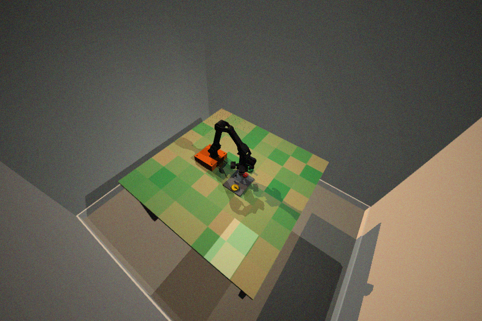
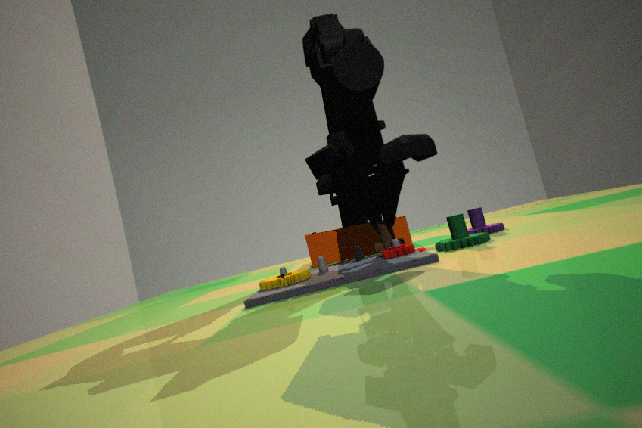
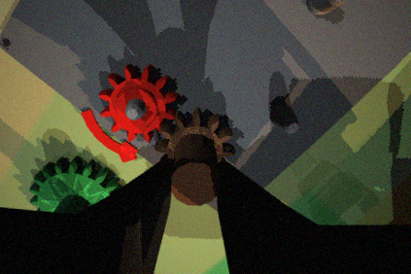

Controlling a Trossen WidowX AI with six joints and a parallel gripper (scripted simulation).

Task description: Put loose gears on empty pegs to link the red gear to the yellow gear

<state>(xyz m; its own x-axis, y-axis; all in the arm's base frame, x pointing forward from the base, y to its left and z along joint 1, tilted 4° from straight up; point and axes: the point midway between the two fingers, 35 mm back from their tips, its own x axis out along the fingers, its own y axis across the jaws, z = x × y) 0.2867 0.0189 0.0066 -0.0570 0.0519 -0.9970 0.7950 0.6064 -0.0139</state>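
Now: gripper tip 10 mm above the brown gear. Also, from my gripper tip: red gear 40 mm ahead, 30 mm below; red arrow 40 mm ahead, 30 mm to the left, 40 mm below; grey board 30 mm ahead, 70 mm to the right, 40 mm below.
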